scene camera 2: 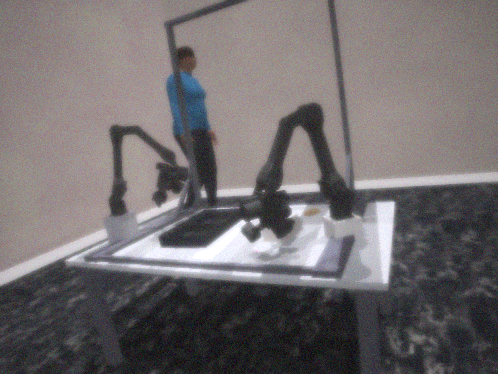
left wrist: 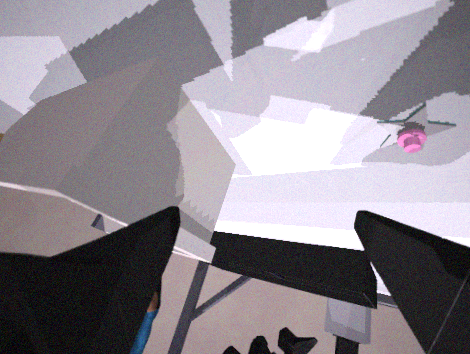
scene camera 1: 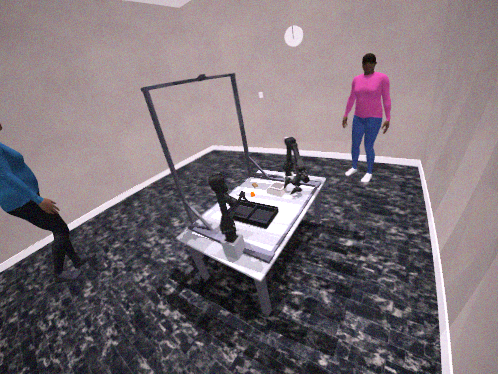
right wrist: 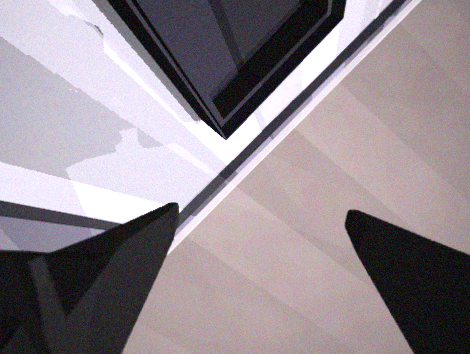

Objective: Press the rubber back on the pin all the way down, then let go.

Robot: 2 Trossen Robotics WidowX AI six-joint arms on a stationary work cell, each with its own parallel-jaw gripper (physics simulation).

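Places are measured from the left arm's base along level axes (x left, y back, z up), in millimetres.
Pixels of known places: left gripper, fingertip midpoint: (scene camera 2: 262, 233) (left wrist: 267, 216) (scene camera 1: 286, 191); right gripper, fingertip midpoint: (scene camera 2: 161, 201) (scene camera 1: 248, 209) (right wrist: 261, 213); left arm's base, link origin: (scene camera 2: 341, 216) (scene camera 1: 288, 174); right arm's base, link origin: (scene camera 2: 119, 214) (scene camera 1: 231, 238).
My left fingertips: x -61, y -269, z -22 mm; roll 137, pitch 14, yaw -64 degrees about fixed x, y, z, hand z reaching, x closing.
Ahead of a thing's pixels: the offset from my left fingertips to its middle. "pt": to the spot under its first point.
The pin @(dz -45, dx +50, dy -36 mm) (left wrist: 442, 123) lies at the upper right of the left wrist view, a pale star-like shape with dark green edges. A pink round rubber back @(pt dz -41, dx +50, dy -34 mm) (left wrist: 411, 140) stands up over its middle. How far down it sits cannot be told. My left gripper (left wrist: 267, 216) (scene camera 1: 295, 190) (scene camera 2: 267, 234) is open with nothing between its fingers, low over the table; the pin lies beyond its right-hand fingertip in the wrist view, apart from it. My right gripper (right wrist: 261, 213) (scene camera 1: 242, 195) (scene camera 2: 160, 198) is open and empty, raised near the black tray. The pin is too small to make out in the scene views.
A black divided tray @(dz -24, dx -312, dy -196 mm) (scene camera 1: 276, 215) (scene camera 2: 172, 241) (left wrist: 295, 267) (right wrist: 225, 127) lies between the arms. A pale box @(dz -14, dx -82, dy +94 mm) (scene camera 1: 275, 189) (left wrist: 125, 130) stands near the left gripper. A small orange thing @(dz -42, dx -302, dy +108 mm) (scene camera 1: 252, 194) and a tan thing @(dz -41, dx -278, dy +275 mm) (scene camera 1: 254, 185) (scene camera 2: 312, 212) lie on the table. A dark frame (scene camera 1: 165, 135) rises along one side.
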